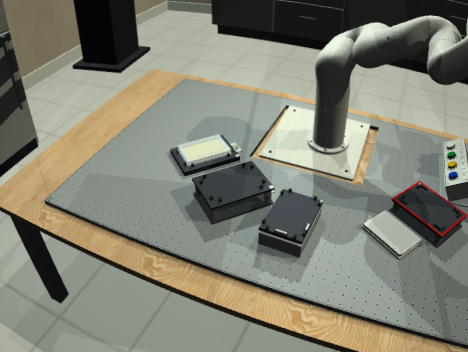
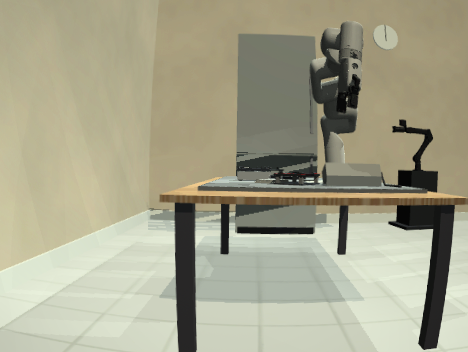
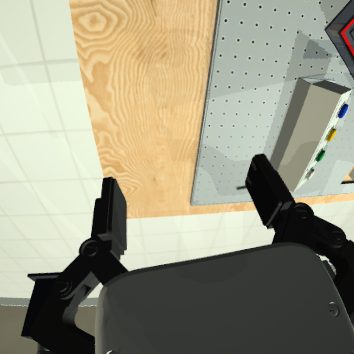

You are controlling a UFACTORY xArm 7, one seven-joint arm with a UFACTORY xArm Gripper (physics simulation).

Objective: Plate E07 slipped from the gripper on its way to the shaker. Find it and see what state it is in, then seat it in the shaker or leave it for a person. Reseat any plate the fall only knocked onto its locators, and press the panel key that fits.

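Where they show: gripper, fingertip midpoint: [image 2: 346, 110] [image 3: 185, 178]; arm's base, link origin: [image 1: 327, 141].
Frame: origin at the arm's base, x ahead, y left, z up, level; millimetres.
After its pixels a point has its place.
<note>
My gripper [image 2: 347, 107] {x 173, y 677, z 236 mm} [image 3: 185, 178] {x 173, y 677, z 236 mm} is open and empty, high above the table near the button panel [image 1: 454, 185] {x 166, y 369, z 54 mm} [image 2: 351, 175] {x 72, y 434, z 34 mm} [image 3: 305, 130] {x 87, y 424, z 52 mm}. The panel has white, green, yellow and blue keys. A pale plate [image 1: 391, 233] {x 343, y 210, z 9 mm} lies flat on the pegboard beside a dark red-rimmed station [image 1: 430, 207] {x 252, y 303, z 35 mm} [image 3: 338, 33] {x 249, y 403, z 31 mm}; its label is unreadable. A plate with cream wells [image 1: 205, 149] {x 191, y -313, z 26 mm} sits on a dark low base at the left; whether it is fully seated is unclear. Two dark raised stations [image 1: 232, 185] {x 336, y -184, z 47 mm} [image 1: 291, 212] {x 387, y -28, z 50 mm} with corner posts stand between these and show no plate on top.
The arm [image 1: 332, 100] {x 62, y 3, z 171 mm} rises from a white base plate [image 1: 280, 145] {x 59, y -132, z -6 mm}. The grey pegboard [image 1: 125, 200] {x 420, y -442, z -5 mm} [image 3: 240, 100] {x 127, y 538, z -5 mm} covers much of the wooden table [image 1: 90, 225] {x 521, y -491, z -18 mm} [image 3: 145, 100] {x 135, y 709, z -18 mm}. A tall grey cabinet [image 2: 276, 95] and a small black arm on a pedestal [image 2: 417, 200] stand beyond the table.
</note>
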